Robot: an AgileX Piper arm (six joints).
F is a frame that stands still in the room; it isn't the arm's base.
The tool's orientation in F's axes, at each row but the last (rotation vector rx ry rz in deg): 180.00 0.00 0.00; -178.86 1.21 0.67; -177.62 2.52 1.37; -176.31 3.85 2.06; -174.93 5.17 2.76; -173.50 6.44 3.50; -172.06 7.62 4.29; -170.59 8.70 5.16; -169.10 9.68 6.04; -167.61 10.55 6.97; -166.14 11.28 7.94; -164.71 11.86 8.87
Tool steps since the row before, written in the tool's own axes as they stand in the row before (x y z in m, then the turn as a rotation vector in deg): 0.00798 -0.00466 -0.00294 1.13 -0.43 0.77; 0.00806 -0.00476 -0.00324 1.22 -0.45 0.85; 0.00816 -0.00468 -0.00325 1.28 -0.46 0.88; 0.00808 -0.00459 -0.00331 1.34 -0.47 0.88; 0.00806 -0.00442 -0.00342 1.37 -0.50 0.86; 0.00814 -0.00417 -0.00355 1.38 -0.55 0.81; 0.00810 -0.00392 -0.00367 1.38 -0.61 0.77; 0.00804 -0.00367 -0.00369 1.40 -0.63 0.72; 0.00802 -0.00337 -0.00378 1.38 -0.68 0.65; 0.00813 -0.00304 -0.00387 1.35 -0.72 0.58; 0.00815 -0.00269 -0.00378 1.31 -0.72 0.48; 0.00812 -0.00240 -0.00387 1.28 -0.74 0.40
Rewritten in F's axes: 0.00798 0.00466 0.00294 1.13 0.43 -0.77; 0.00815 0.00459 0.00327 1.22 0.45 -0.85; 0.00834 0.00431 0.00331 1.28 0.46 -0.88; 0.00835 0.00402 0.00339 1.34 0.47 -0.88; 0.00841 0.00363 0.00351 1.37 0.49 -0.86; 0.00856 0.00315 0.00362 1.39 0.54 -0.81; 0.00858 0.00268 0.00370 1.40 0.59 -0.76; 0.00856 0.00224 0.00366 1.42 0.60 -0.71; 0.00858 0.00173 0.00366 1.41 0.64 -0.63; 0.00871 0.00120 0.00361 1.39 0.67 -0.55; 0.00872 0.00071 0.00337 1.36 0.65 -0.45; 0.00870 0.00026 0.00331 1.34 0.65 -0.36
